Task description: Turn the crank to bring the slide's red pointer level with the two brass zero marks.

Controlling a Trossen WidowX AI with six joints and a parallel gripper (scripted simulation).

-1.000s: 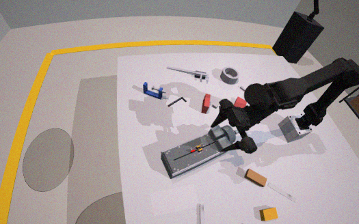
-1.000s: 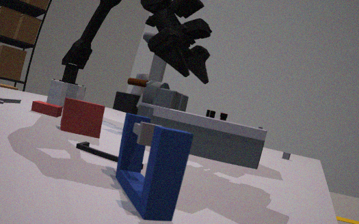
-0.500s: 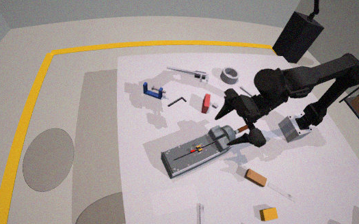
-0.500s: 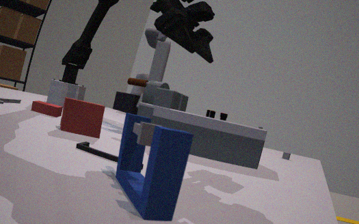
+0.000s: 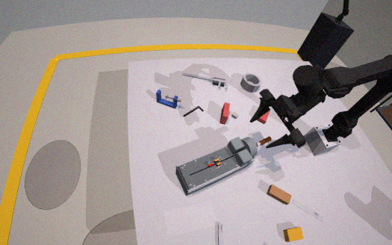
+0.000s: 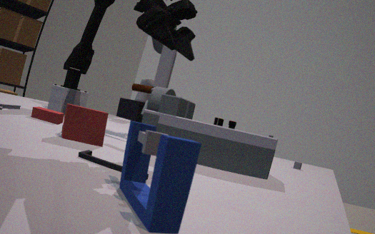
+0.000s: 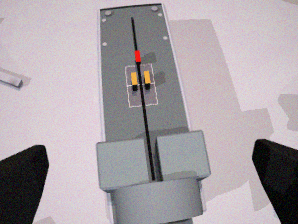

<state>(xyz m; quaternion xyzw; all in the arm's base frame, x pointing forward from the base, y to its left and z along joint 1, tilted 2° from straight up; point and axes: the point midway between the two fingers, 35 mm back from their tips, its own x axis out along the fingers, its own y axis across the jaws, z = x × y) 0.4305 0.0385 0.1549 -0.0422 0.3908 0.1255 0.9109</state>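
My gripper tip is 90 mm above the crank handle, 80 mm past it and 20 mm to the left of it. From my gripper tip the other things lie so: tan block: 190 mm below, 150 mm to the left, 140 mm behind; red pointer: 120 mm below, 120 mm ahead, 40 mm to the left; black hex key: 240 mm to the right, 200 mm below, 130 mm ahead.
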